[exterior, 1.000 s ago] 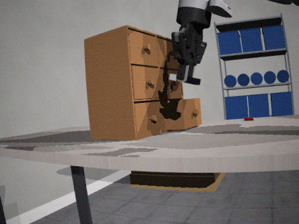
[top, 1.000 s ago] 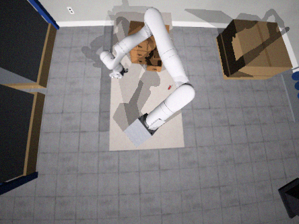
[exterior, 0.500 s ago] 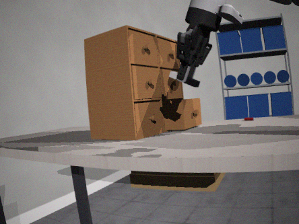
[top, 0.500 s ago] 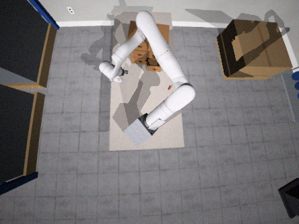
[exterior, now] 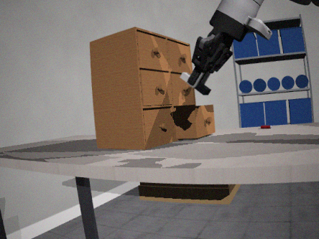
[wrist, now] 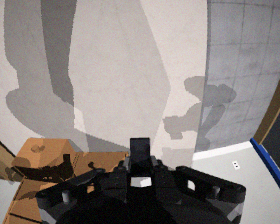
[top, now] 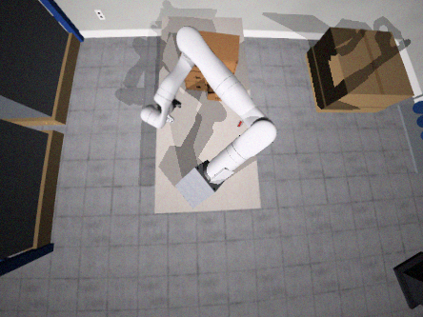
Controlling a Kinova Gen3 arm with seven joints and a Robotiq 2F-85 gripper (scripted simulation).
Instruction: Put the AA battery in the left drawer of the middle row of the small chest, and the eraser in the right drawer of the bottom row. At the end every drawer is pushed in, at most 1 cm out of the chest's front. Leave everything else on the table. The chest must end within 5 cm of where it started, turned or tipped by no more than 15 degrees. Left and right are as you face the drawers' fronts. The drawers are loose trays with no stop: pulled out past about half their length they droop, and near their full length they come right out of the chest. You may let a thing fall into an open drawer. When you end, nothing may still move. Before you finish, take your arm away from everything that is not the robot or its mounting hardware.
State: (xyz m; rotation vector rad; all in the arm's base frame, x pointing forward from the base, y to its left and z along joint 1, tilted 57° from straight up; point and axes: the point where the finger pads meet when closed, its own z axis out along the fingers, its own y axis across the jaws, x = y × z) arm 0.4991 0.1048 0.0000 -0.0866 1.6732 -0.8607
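The red AA battery lies 23 cm to the right of my hand, 16 cm ahead of it and 3 cm below it. From my hand the other things lie so: eraser 1 cm to the right, 1 cm below, 1 cm ahead.
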